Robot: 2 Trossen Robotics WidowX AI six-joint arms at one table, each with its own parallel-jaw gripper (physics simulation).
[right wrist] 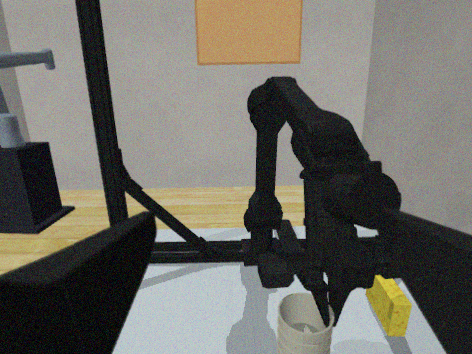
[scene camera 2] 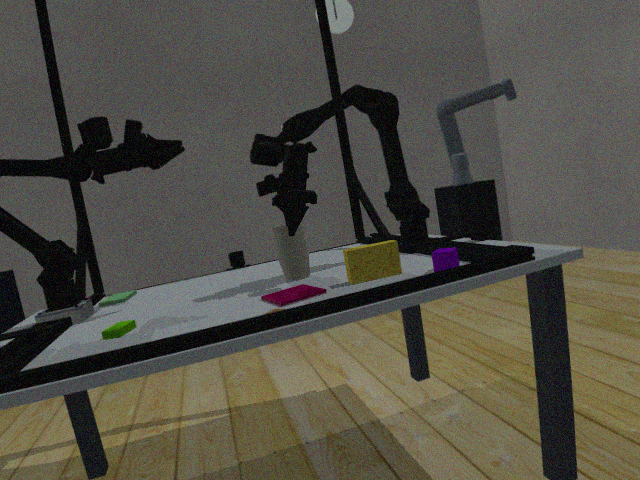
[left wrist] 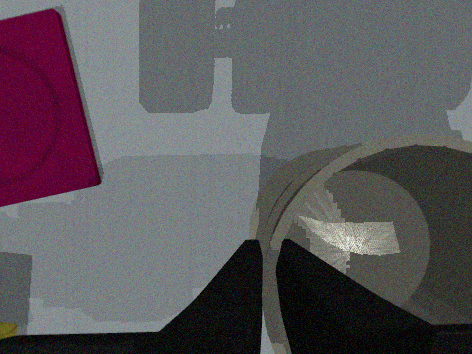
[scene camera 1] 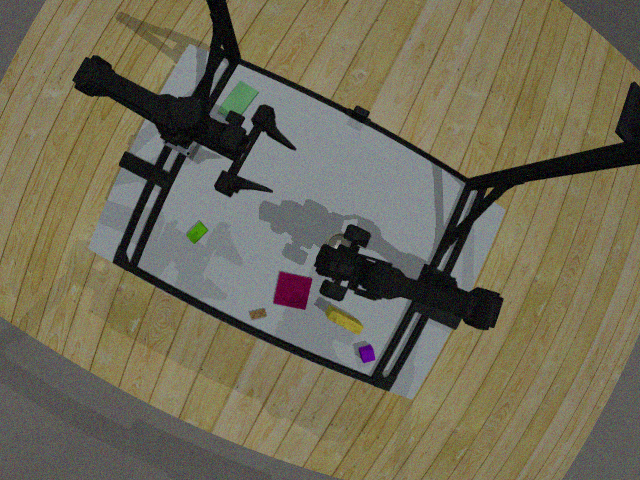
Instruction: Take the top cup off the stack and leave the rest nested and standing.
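Seen in the pictures: left gripper, between the fingertips: point(right wrist: 329, 325) point(scene camera 2: 290, 236) point(left wrist: 266, 253); right gripper, between the fingertips: point(right wrist: 266, 220) point(scene camera 2: 183, 145) point(scene camera 1: 284, 170); left arm's base, origin of its link: point(right wrist: 261, 247) point(scene camera 2: 415, 241) point(scene camera 1: 433, 284); right arm's base, origin of its link: point(scene camera 2: 64, 306) point(scene camera 1: 183, 135).
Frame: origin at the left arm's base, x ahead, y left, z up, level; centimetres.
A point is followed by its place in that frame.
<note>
A pale beige stack of nested cups point(scene camera 1: 338, 239) {y -0.7, x 35.3, z 5.9 cm} point(scene camera 2: 293, 260) point(left wrist: 360, 151) {y 2.2, x 38.1, z 10.8 cm} point(right wrist: 305, 345) is close to upright, its base at or very near the table top; contact is not clear. Several ridges show on its side in the right wrist view. My left gripper point(scene camera 2: 292, 233) {y 4.3, x 35.1, z 8.5 cm} point(left wrist: 266, 253) {y 4.3, x 35.1, z 8.5 cm} point(right wrist: 329, 325) {y 4.3, x 35.1, z 8.5 cm} points down, shut on the stack's rim, one finger inside and one outside. How many cup walls it pinches is unclear. Its arm hides most of the stack in scene camera 1. My right gripper point(scene camera 1: 283, 169) {y -8.1, x 54.5, z 34.4 cm} point(scene camera 2: 181, 146) {y -8.1, x 54.5, z 34.4 cm} is open and empty, raised far from the stack.
A magenta square point(scene camera 1: 292, 290) {y 18.7, x 40.6, z -1.3 cm} point(scene camera 2: 293, 294) {y 20.5, x 40.8, z -1.3 cm} point(left wrist: 40, 110) {y 16.0, x 40.8, z -1.3 cm}, a yellow sponge point(scene camera 1: 345, 320) {y 19.9, x 23.5, z 4.9 cm} point(scene camera 2: 372, 262) {y 22.0, x 23.7, z 1.5 cm} point(right wrist: 392, 307) {y 18.5, x 27.9, z 3.9 cm} and a purple block point(scene camera 1: 366, 353) {y 28.1, x 11.8, z 1.8 cm} point(scene camera 2: 445, 259) {y 30.4, x 12.1, z 0.3 cm} lie near the stack. Bright green point(scene camera 1: 196, 232) {y 14.2, x 74.1, z -0.7 cm}, pale green point(scene camera 1: 240, 98) {y -28.5, x 79.3, z -1.1 cm} and small brown point(scene camera 1: 257, 313) {y 29.6, x 47.6, z -1.4 cm} pieces lie farther off. Black rails edge the table.
</note>
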